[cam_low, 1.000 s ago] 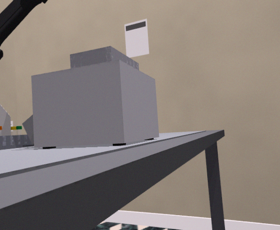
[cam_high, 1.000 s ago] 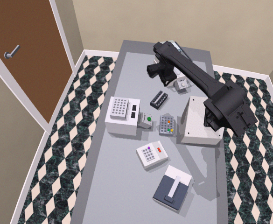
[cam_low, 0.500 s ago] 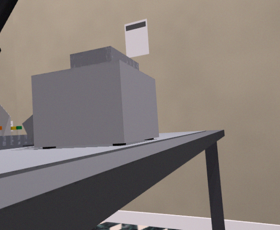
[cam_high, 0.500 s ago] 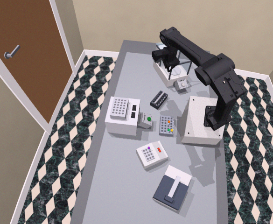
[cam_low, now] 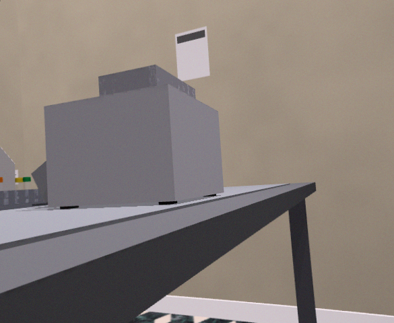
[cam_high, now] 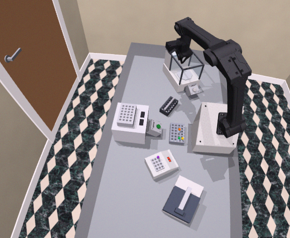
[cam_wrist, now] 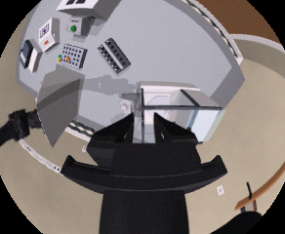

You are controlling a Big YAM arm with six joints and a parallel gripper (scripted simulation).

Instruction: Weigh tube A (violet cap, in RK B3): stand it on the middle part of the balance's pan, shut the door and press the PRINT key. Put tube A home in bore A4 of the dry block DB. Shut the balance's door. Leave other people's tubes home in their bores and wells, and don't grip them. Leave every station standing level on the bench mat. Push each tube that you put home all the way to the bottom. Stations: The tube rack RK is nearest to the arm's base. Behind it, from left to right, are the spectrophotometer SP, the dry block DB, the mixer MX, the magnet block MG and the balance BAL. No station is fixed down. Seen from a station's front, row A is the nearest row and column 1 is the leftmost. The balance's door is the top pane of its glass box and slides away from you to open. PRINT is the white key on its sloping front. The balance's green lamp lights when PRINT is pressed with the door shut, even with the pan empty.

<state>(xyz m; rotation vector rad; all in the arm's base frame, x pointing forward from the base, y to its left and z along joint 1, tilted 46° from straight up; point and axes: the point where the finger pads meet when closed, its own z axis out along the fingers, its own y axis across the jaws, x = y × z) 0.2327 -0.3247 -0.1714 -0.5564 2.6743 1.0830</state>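
The balance door lies 30 mm behind my hand, 190 mm to the right of it and 80 mm below it. Round my hand: tube rack RK (330 mm to the left, 270 mm below); black magnet block MG (40 mm ahead, 130 mm to the left, 270 mm below); white PRINT key (130 mm behind, 20 mm to the left, 220 mm below).
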